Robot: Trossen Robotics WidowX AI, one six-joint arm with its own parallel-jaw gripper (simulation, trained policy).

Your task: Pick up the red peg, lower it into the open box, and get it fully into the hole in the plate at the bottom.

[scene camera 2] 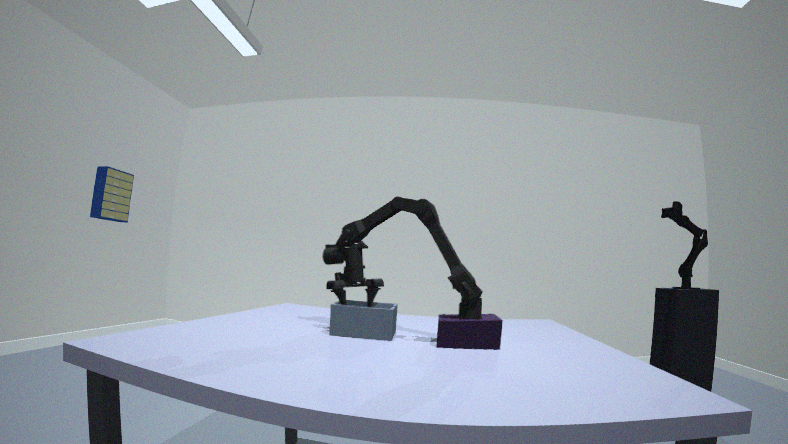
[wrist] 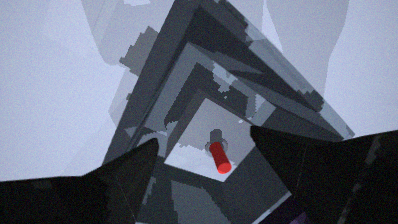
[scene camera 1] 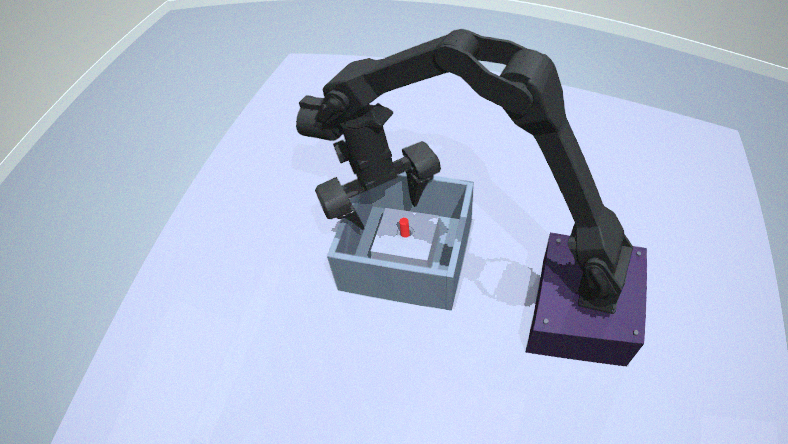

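My gripper (scene camera 1: 388, 216) is visible to me in scene camera 1, and I find the gripper (wrist: 204, 136) in the wrist view and the same gripper (scene camera 2: 357, 310) in scene camera 2 as well. There is also a pale plate (scene camera 1: 418, 249), and the wrist view gives me that plate (wrist: 206, 120) too. Scene camera 2 does not show the pale plate, hidden there by a grey box.
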